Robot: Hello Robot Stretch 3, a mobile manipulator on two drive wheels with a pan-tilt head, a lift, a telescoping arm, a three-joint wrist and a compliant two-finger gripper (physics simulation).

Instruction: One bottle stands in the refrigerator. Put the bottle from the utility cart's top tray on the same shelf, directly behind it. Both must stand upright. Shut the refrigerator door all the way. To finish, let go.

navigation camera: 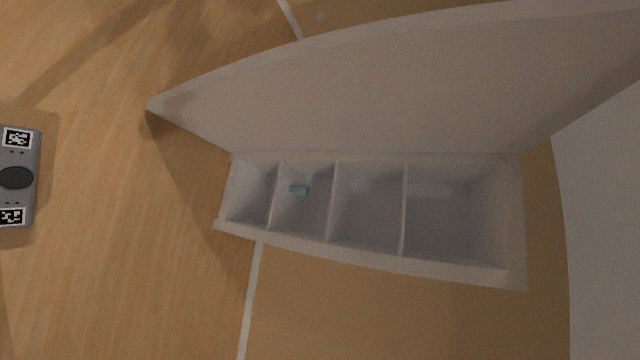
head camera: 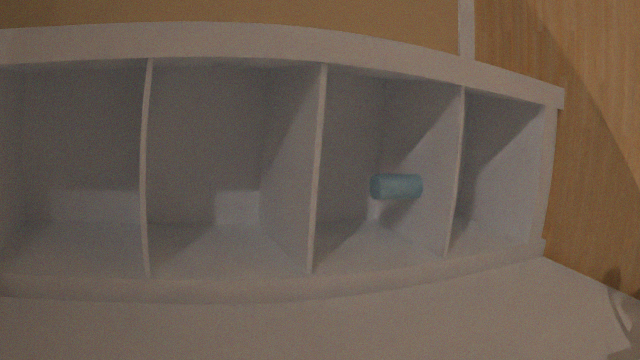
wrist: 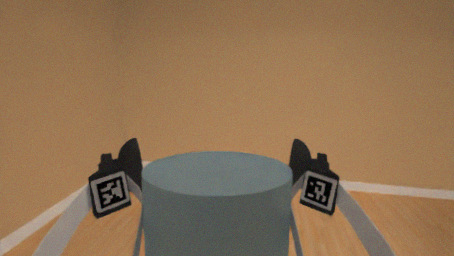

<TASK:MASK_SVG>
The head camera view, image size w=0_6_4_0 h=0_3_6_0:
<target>pale blue bottle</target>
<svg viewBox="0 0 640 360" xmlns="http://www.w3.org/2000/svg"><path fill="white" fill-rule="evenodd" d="M369 183L370 195L374 200L419 198L423 192L423 181L418 174L374 174Z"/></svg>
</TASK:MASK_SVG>
